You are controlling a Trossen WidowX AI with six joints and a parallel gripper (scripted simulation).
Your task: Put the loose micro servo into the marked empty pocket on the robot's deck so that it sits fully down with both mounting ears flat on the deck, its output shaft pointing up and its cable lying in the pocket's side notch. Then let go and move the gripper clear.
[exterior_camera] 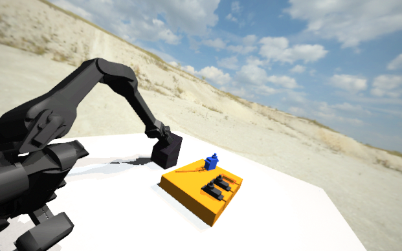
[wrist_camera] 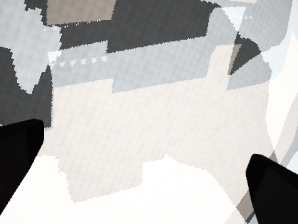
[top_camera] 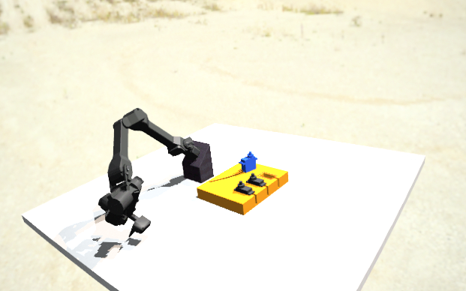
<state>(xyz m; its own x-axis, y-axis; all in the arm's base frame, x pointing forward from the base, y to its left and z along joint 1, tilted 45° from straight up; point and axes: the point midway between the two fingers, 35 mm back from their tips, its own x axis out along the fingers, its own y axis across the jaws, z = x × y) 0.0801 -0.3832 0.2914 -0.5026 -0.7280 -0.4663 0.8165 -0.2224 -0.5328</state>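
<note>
My gripper tip is now 48 cm to the right of the orange deck and 15 cm short of it.
</note>
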